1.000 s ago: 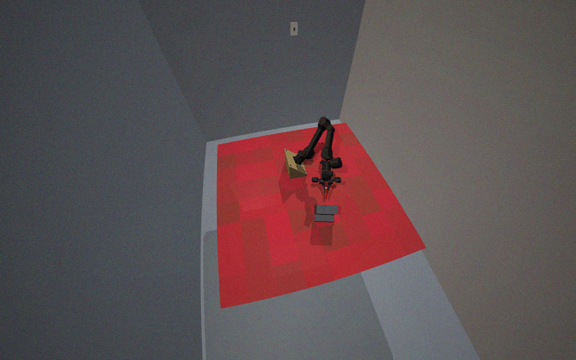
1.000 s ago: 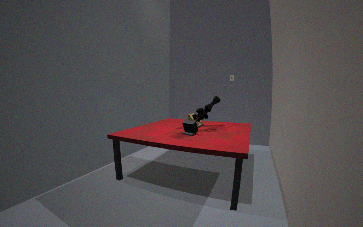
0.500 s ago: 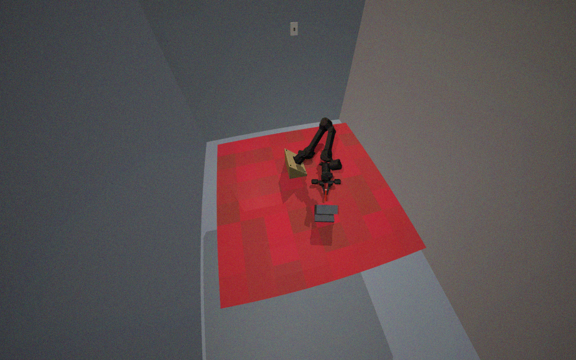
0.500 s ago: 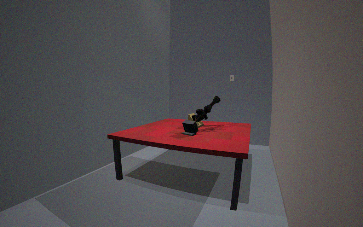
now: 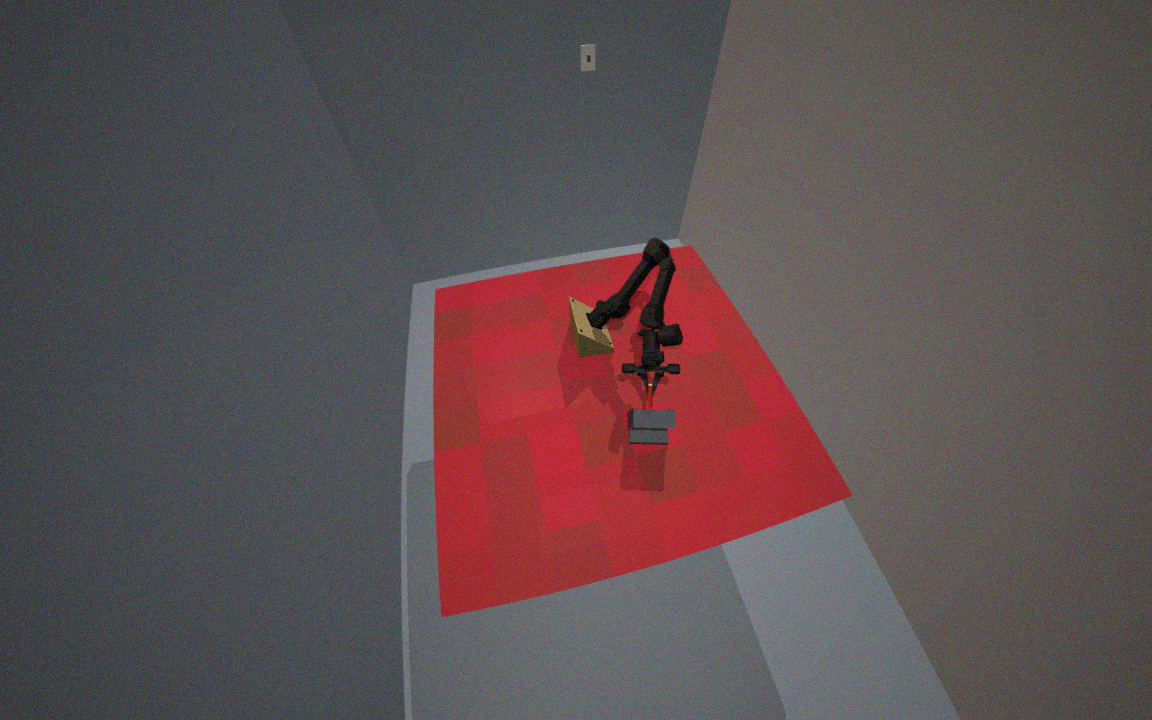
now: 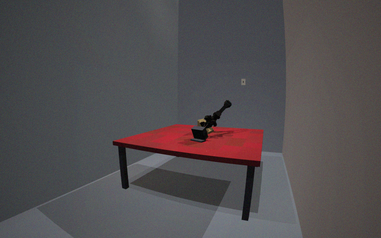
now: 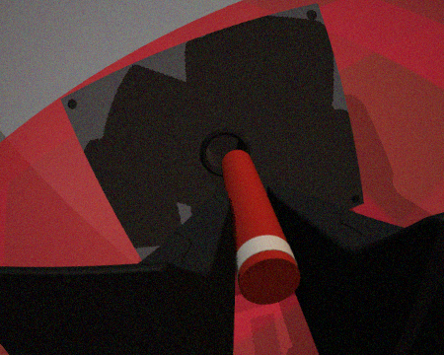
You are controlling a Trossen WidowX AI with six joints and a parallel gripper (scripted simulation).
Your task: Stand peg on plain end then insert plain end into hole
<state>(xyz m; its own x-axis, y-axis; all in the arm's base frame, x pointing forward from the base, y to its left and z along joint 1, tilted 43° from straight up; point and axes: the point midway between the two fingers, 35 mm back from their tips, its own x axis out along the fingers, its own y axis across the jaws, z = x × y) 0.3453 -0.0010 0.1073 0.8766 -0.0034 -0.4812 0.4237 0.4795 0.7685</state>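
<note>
The red peg lies 10 mm to the left of my gripper tip, 10 mm behind it and 10 mm above it. Round my gripper tip: grey sloped panel: 70 mm ahead, 30 mm below, 20 mm to the right.
</note>
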